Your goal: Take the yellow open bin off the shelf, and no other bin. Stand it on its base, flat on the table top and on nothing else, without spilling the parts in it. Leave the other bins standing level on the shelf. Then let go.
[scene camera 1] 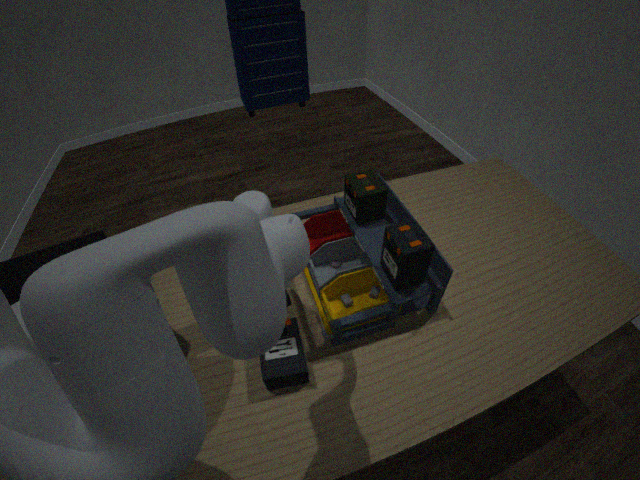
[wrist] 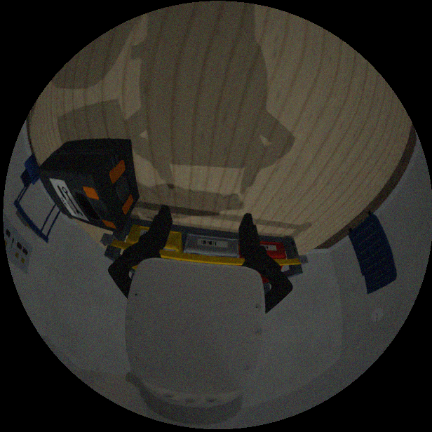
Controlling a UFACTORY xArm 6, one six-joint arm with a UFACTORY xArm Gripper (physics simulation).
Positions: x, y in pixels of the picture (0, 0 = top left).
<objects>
A black tool case shows in scene camera 1 (284, 365) and in the wrist view (92, 180).
</objects>
